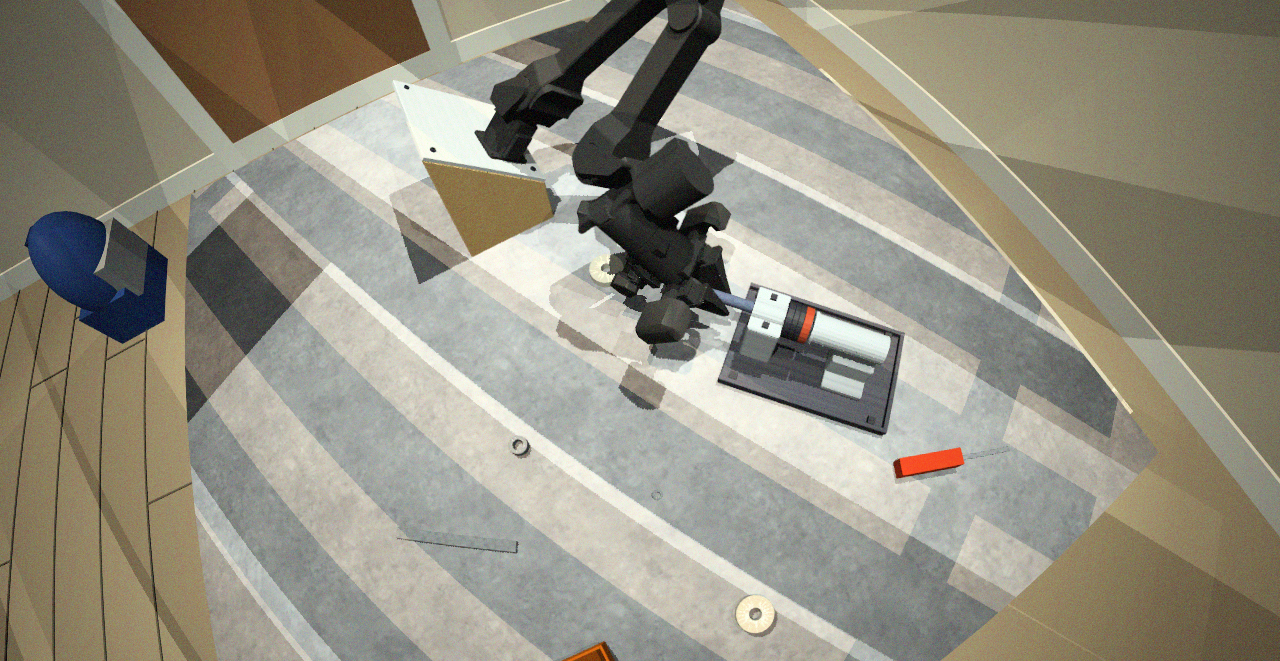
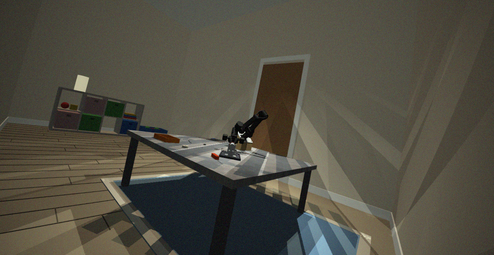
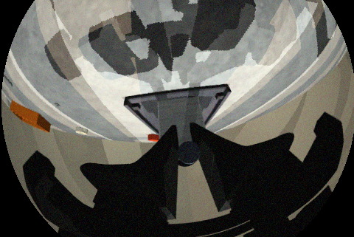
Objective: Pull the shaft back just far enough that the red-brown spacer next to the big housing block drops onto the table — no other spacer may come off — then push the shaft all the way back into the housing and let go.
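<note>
Right now the blue-grey shaft is 30 mm ahead of my gripper tip, 20 mm to the left of it and 20 mm above it. From my gripper tip the other things lie so: fixture: 110 mm ahead, 80 mm to the left, 10 mm below; then white washer: 160 mm behind, 90 mm to the right, 50 mm below; then red-brown spacer: 80 mm ahead, 60 mm to the left, 20 mm above.
</note>
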